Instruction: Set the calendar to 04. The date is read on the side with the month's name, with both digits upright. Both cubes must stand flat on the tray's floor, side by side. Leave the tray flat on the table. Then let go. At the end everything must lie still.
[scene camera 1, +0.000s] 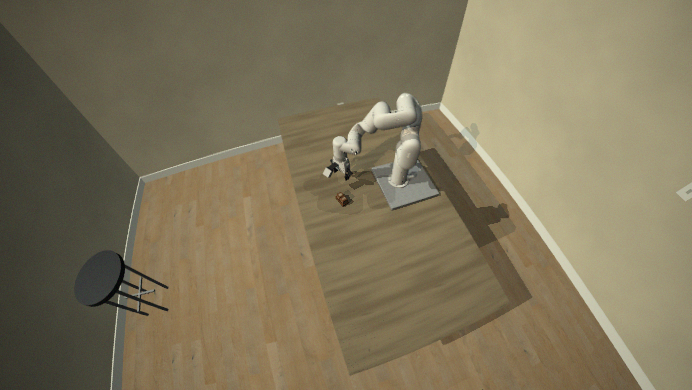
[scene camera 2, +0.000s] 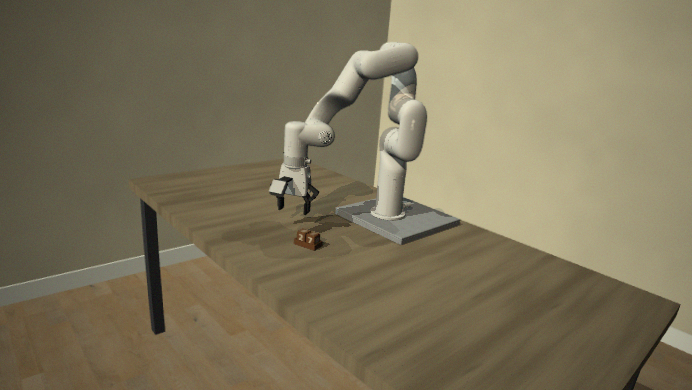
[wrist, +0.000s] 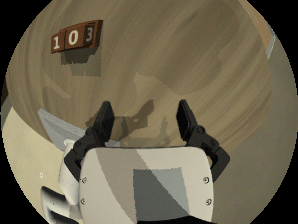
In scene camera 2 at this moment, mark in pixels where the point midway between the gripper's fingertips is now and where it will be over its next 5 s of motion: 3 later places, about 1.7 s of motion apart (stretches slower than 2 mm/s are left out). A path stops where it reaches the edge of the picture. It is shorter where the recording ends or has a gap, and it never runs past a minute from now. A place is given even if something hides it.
My gripper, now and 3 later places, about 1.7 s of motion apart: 293, 211; 293, 209; 299, 208; 314, 215
